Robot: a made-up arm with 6 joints.
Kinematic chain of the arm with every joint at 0, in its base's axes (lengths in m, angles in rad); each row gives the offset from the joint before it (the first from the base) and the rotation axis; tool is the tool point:
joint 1: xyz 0 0 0.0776 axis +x
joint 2: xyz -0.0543 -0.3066 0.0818 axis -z
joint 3: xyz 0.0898 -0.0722 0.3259 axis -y
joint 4: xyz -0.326 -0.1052 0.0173 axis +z
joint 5: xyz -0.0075 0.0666 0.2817 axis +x
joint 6: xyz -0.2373 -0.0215 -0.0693 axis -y
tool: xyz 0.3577 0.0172 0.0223
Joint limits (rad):
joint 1: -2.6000..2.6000
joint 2: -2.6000..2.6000
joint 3: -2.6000..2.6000
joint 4: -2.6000..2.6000
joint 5: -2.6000..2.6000
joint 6: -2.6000..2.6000
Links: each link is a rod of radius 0.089 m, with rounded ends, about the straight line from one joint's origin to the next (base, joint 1, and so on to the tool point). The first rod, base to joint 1, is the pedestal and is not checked.
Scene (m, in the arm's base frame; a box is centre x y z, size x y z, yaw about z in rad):
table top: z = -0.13
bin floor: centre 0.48 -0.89 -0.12 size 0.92 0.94 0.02 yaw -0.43
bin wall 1: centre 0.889 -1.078 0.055 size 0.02 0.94 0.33 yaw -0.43
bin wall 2: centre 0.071 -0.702 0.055 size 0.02 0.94 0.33 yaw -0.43
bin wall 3: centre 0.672 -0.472 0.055 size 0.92 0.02 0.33 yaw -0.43
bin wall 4: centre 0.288 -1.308 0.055 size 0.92 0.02 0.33 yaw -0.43
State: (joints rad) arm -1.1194 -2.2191 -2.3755 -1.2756 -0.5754 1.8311
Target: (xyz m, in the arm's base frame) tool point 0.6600 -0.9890 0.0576
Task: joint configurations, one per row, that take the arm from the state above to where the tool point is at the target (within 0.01 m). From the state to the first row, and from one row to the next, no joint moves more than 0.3 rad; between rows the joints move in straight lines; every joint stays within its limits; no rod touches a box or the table.
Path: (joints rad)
1: -0.9529 -1.9366 -2.3324 -1.1336 -0.4800 1.8136
2: -0.7864 -1.6540 -2.2894 -0.9917 -0.3847 1.7961
3: -0.6198 -1.3715 -2.2463 -0.8497 -0.2893 1.7786
4: -0.4533 -1.0890 -2.2032 -0.7078 -0.1939 1.7611
5: -0.2868 -0.8064 -2.1602 -0.5658 -0.0986 1.7436
6: -0.2208 -0.5204 -2.2135 -0.4836 -0.0329 1.7576
7: -0.1549 -0.2344 -2.2669 -0.4014 0.0327 1.7716
8: -0.0889 0.0516 -2.3203 -0.3191 0.0984 1.7856
9: -0.0230 0.3376 -2.3736 -0.2369 0.1641 1.7995
10: 0.0430 0.6236 -2.4270 -0.1547 0.2297 1.8135
11: 0.2945 0.6071 -2.6000 -0.1469 0.2154 1.7995

